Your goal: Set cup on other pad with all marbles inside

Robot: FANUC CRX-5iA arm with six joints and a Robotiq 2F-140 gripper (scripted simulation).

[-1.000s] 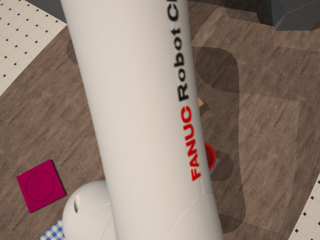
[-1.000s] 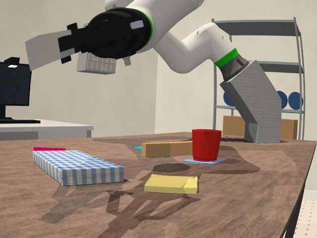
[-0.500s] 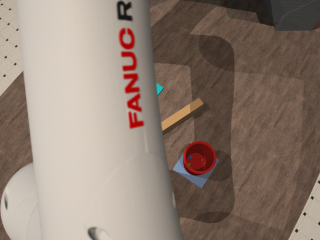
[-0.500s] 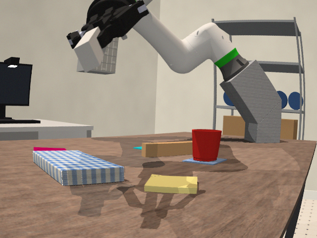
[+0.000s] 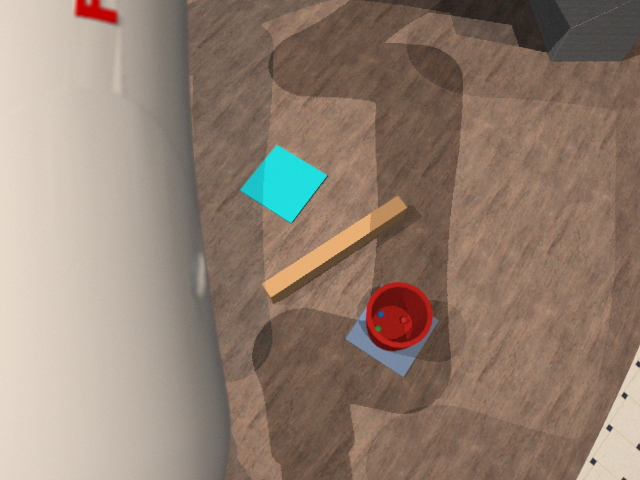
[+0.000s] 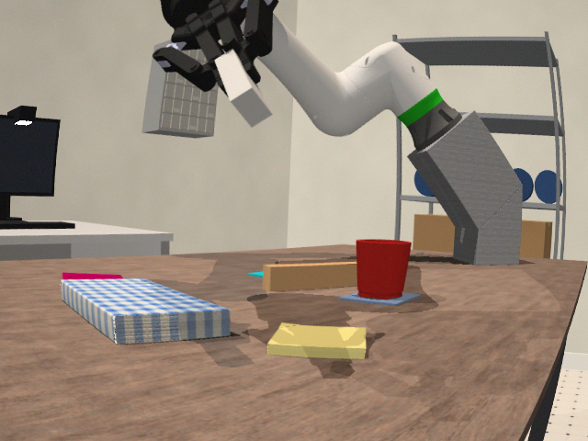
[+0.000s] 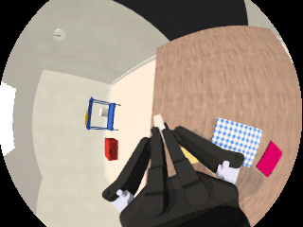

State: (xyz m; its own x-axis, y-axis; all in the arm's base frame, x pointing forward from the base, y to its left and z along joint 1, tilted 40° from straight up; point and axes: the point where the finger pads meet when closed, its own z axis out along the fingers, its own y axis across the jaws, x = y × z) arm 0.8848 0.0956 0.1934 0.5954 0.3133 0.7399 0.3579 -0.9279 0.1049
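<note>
My hand is 37 cm past the red cup, 17 cm above it and 2 cm to the right of it. Round my hand: orange rail 44 cm behind, 19 cm below, 8 cm to the right; blue marble 38 cm behind, 18 cm below; blue-checked cloth stack 18 cm below, 16 cm to the right, 8 cm behind.
</note>
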